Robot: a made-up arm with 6 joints.
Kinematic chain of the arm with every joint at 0, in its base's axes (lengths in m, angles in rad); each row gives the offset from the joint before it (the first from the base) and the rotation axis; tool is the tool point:
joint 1: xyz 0 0 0.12 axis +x
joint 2: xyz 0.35 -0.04 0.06 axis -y
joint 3: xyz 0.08 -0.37 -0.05 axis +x
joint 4: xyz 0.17 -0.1 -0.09 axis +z
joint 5: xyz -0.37 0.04 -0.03 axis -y
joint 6: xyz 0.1 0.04 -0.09 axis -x
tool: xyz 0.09 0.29 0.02
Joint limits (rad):
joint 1: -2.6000..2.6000
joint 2: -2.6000..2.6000
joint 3: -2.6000..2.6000
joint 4: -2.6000..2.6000
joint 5: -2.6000..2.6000
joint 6: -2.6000..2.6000
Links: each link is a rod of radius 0.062 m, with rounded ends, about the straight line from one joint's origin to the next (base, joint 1, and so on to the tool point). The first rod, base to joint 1, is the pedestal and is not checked.
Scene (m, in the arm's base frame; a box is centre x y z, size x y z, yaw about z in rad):
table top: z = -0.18
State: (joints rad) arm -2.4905 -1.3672 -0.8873 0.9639 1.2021 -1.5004
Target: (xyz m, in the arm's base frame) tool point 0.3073 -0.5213 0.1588
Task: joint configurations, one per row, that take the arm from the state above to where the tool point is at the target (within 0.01 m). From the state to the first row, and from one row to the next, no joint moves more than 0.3 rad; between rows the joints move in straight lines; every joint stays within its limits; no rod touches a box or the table.
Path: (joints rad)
1: -2.2292 -1.6362 -1.1480 1.1837 1.1958 -1.5950
2: -1.9679 -1.9052 -1.4087 1.4035 1.1894 -1.6896
3: -1.7066 -2.1743 -1.6694 1.6233 1.1831 -1.7843
4: -1.4453 -2.4433 -1.9300 1.8431 1.1767 -1.8789

